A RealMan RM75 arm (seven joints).
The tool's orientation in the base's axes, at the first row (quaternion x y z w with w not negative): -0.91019, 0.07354, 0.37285, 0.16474
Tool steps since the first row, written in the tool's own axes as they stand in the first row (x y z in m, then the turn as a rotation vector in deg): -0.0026, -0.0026, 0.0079, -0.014, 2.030, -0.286; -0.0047, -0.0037, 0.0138, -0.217, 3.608, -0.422; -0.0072, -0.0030, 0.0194, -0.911, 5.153, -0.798; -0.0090, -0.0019, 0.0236, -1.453, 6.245, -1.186; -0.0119, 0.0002, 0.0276, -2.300, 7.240, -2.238; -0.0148, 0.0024, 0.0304, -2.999, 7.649, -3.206; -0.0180, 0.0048, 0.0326, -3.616, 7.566, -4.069; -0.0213, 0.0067, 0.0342, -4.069, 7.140, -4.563; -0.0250, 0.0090, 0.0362, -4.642, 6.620, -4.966; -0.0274, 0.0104, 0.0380, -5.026, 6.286, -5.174
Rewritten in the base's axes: -0.0064, 0.0053, -0.0028, -0.344, -1.999, -0.297; -0.0114, 0.0084, -0.0050, -0.804, -3.520, -0.450; -0.0170, 0.0098, -0.0072, -1.448, -5.091, -0.090; -0.0214, 0.0102, -0.0090, -1.860, -6.243, 0.283; -0.0266, 0.0097, -0.0101, -2.030, -7.537, 1.337; -0.0310, 0.0087, -0.0105, -1.998, -8.255, 2.374; -0.0354, 0.0073, -0.0103, -1.851, -8.477, 3.405; -0.0393, 0.0061, -0.0095, -1.740, -8.249, 4.157; -0.0438, 0.0047, -0.0088, -1.750, -7.899, 4.957; -0.0470, 0.0041, -0.0087, -1.802, -7.657, 5.447
